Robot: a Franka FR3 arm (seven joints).
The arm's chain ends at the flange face. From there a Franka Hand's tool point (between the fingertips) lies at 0.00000 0.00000 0.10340 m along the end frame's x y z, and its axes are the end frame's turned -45 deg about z.
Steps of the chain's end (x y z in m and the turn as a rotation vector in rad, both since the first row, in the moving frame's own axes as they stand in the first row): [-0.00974 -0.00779 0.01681 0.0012 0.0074 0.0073]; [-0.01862 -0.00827 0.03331 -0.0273 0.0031 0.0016]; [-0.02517 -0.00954 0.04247 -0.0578 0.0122 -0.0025]
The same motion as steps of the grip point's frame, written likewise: [-0.00075 -0.01194 0.01681 -0.0044 0.0061 0.0073]; [-0.00909 -0.01679 0.03327 -0.0215 -0.0171 0.0016]; [-0.01438 -0.01942 0.04229 -0.0495 -0.0322 -0.0025]
